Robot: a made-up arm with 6 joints. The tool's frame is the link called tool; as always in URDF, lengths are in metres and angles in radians. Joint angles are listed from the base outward.
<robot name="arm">
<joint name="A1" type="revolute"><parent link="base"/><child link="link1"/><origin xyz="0 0 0.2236" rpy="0 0 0"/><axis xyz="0 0 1"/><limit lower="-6.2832" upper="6.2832"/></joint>
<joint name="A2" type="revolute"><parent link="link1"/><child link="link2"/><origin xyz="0 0.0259 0" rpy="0 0 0"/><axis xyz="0 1 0"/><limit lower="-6.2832" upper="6.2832"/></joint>
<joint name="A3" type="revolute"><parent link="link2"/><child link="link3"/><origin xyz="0 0 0.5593" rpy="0 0 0"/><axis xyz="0 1 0"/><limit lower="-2.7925" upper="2.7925"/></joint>
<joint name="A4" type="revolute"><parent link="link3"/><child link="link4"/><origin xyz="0 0 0.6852" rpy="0 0 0"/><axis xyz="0 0 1"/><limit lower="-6.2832" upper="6.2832"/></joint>
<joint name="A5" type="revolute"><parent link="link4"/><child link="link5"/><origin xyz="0 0 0" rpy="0 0 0"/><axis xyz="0 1 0"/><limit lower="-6.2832" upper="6.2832"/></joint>
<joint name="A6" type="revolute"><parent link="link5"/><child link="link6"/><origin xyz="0 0 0.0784" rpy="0 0 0"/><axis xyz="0 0 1"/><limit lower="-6.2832" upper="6.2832"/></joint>
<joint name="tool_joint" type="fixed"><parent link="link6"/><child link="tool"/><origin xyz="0 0 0" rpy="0 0 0"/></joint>
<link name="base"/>
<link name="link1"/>
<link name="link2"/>
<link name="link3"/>
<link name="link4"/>
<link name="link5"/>
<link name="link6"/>
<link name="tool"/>
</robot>
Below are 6 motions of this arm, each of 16 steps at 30 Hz.
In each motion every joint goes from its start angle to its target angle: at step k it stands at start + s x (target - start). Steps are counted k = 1, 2, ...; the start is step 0. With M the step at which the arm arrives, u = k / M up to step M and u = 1 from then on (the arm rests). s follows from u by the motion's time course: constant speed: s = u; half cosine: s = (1 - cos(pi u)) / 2; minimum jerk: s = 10 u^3 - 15 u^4 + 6 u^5.
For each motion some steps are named. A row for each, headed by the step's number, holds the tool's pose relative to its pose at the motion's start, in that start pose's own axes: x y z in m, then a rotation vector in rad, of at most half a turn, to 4 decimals.
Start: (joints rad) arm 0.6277 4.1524 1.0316 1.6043 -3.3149 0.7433
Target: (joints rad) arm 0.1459 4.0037 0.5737 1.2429 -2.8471 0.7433
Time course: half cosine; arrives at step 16
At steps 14, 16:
14: -0.0715 0.4895 0.3446 1.0094 0.1697 0.4584
16: -0.0732 0.5041 0.3648 1.0460 0.1733 0.4763

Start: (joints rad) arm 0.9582 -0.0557 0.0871 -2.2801 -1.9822 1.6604
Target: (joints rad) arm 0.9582 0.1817 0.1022 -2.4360 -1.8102 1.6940
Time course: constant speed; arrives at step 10
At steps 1, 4, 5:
1: 0.0228 -0.0108 0.0179 0.0012 0.0068 0.0270
4: 0.0920 -0.0389 0.0734 0.0035 0.0303 0.1057
5: 0.1151 -0.0467 0.0925 0.0038 0.0391 0.1311

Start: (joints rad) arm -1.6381 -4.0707 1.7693 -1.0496 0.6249 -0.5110
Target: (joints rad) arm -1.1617 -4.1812 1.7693 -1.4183 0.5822 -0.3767
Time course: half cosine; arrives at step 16
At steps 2, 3, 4, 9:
2: 0.0035 -0.0029 -0.0017 0.0167 0.0185 -0.0101
3: 0.0077 -0.0063 -0.0039 0.0370 0.0410 -0.0226
4: 0.0130 -0.0110 -0.0072 0.0640 0.0710 -0.0399
9: 0.0419 -0.0431 -0.0393 0.2544 0.2843 -0.1792

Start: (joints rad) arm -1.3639 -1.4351 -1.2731 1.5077 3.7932 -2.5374
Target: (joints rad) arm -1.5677 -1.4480 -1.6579 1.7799 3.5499 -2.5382
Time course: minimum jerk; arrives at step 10
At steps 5, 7, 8, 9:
5: -0.0164 -0.1394 -0.0320 -0.1935 0.2382 -0.0824
7: -0.0298 -0.2328 -0.0347 -0.3231 0.3891 -0.1611
8: -0.0342 -0.2614 -0.0325 -0.3634 0.4342 -0.1891
9: -0.0363 -0.2748 -0.0309 -0.3822 0.4550 -0.2028

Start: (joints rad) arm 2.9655 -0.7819 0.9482 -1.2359 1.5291 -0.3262
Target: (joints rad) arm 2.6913 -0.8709 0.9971 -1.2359 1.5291 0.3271
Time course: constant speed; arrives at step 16
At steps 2, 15, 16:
2: 0.0061 -0.0033 -0.0115 0.0317 0.0131 0.0868
15: 0.0407 -0.0114 -0.0955 0.2601 0.0290 0.6461
16: 0.0430 -0.0110 -0.1025 0.2787 0.0250 0.6885

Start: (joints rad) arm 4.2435 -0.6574 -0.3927 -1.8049 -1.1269 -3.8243
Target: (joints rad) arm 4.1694 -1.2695 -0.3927 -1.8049 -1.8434 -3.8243
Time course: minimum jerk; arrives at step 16
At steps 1, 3, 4, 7, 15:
1: -0.0012 0.0011 -0.0001 -0.0013 0.0008 -0.0013
3: -0.0269 0.0253 -0.0020 -0.0279 0.0174 -0.0278
4: -0.0561 0.0545 -0.0049 -0.0585 0.0375 -0.0595
7: -0.1892 0.2163 -0.0281 -0.2012 0.1520 -0.2277
15: -0.3747 0.6166 -0.1299 -0.4214 0.4590 -0.6201

